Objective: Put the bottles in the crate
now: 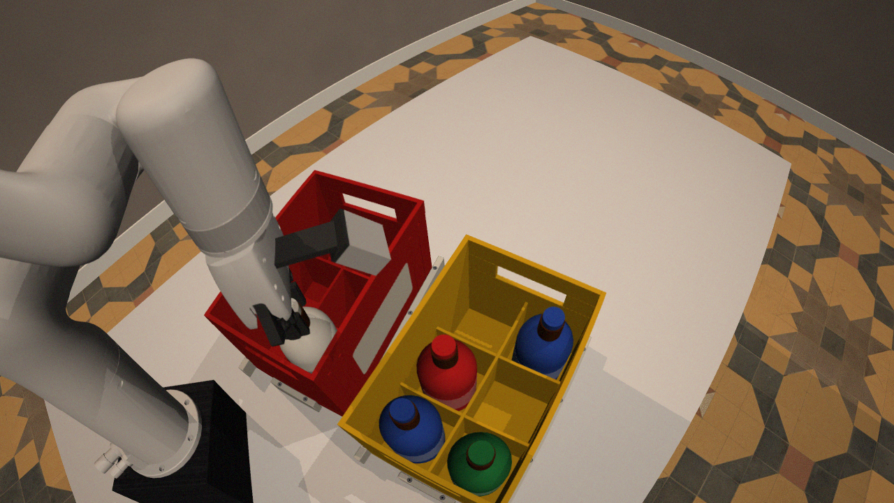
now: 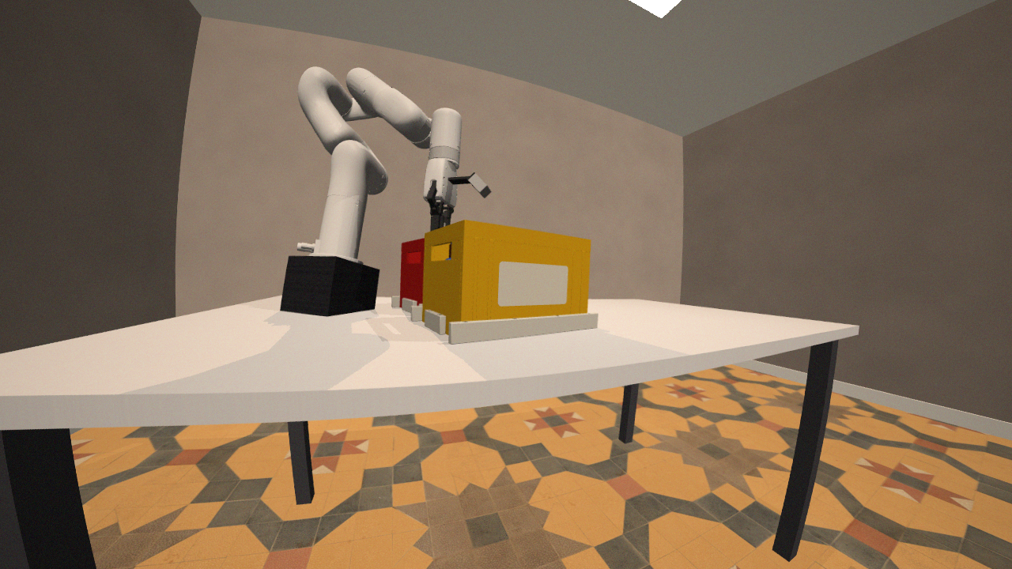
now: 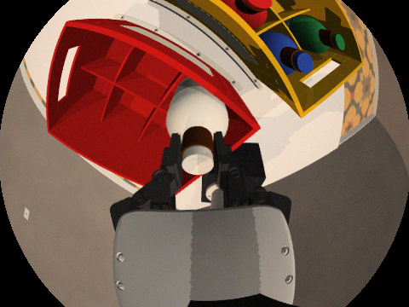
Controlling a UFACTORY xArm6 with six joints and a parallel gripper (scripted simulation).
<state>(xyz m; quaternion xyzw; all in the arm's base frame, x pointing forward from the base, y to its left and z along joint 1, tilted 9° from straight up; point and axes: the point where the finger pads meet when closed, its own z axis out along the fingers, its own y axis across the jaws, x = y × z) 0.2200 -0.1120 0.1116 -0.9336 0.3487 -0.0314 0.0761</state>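
My hand is 7 cm above the white bottle. From my hand the other things lie so: yellow crate (19 cm to the right, 13 cm below, 8 cm ahead); then red crate (13 cm below, 8 cm ahead, 6 cm to the left); then red bottle (14 cm to the right, 12 cm below, 8 cm ahead).
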